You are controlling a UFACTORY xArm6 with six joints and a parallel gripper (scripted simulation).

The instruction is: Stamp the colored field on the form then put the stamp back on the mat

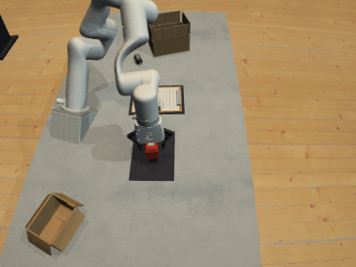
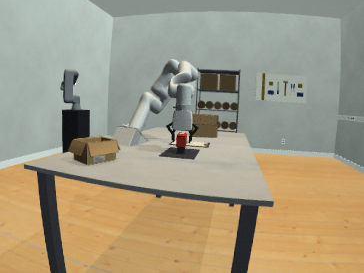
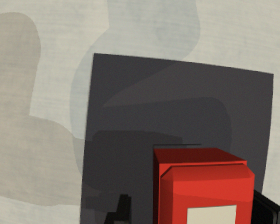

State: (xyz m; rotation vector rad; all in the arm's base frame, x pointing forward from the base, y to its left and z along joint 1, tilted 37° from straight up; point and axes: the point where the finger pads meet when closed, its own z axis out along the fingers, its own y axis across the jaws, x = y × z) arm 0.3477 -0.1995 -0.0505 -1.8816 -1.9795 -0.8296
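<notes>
My hand is 20 mm above the red stamp. The rest, counted from my hand: dark mat (70 mm below); then black object (120 mm behind, 570 mm to the left, 50 mm below).
</notes>
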